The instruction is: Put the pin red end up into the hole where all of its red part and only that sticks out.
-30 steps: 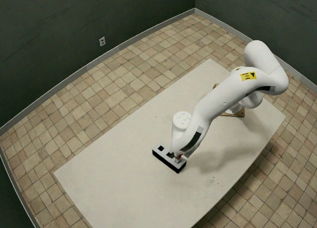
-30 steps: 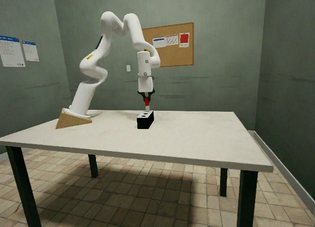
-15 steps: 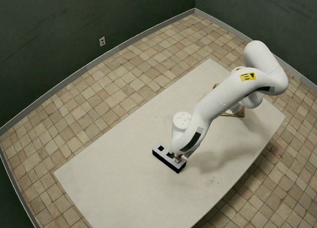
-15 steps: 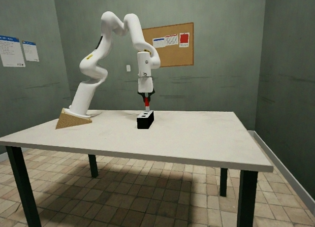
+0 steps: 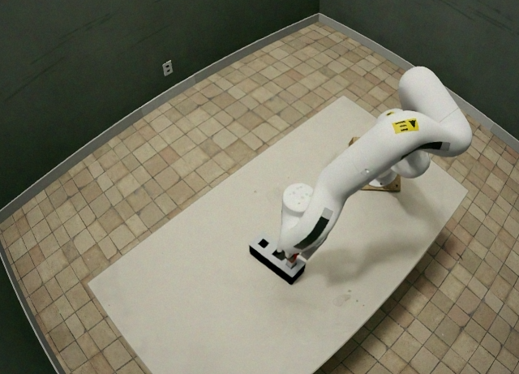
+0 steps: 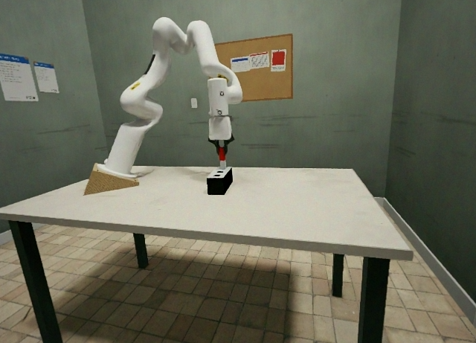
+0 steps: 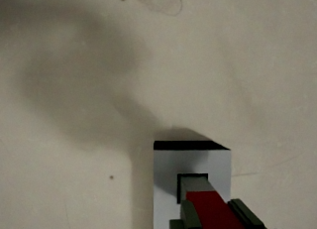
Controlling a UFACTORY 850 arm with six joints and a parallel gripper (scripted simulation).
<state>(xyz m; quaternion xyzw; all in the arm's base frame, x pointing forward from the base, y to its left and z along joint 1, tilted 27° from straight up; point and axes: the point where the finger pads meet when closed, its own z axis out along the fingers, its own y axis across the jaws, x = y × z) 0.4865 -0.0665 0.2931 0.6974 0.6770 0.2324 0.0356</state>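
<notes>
Now: hand 6 cm to the left of the black block and 12 cm above it. From my hand the other things lie so: pin: 1 cm below.
</notes>
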